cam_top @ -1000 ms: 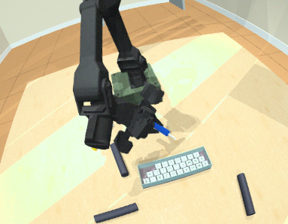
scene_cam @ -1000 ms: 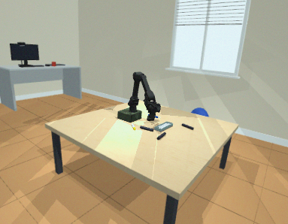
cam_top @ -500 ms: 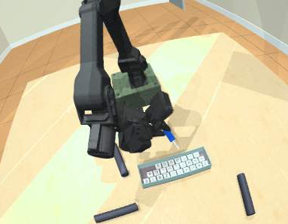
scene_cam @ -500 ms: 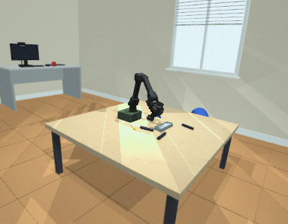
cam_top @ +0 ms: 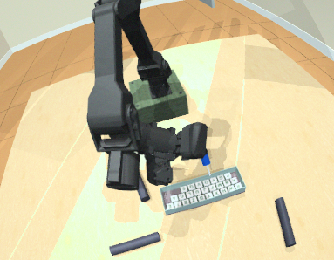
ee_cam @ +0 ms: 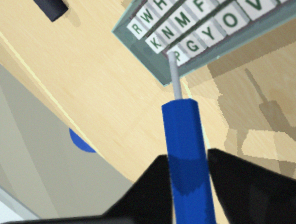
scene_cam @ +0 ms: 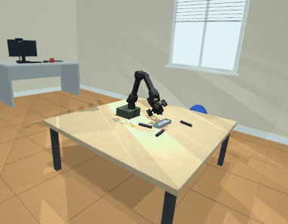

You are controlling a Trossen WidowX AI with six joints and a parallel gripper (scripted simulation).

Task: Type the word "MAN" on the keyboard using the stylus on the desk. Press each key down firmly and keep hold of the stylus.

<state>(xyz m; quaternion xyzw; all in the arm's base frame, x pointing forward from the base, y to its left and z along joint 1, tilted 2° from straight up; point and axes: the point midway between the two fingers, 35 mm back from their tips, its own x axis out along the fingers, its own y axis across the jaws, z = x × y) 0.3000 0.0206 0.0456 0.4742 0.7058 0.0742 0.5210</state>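
My gripper tip is 1 cm short of the blue stylus and 1 cm above it. From my gripper tip the other things lie so: grey stylus tip (3 cm below, 3 cm ahead); then white pen with yellow cap (22 cm to the right, 14 cm behind, 9 cm below).
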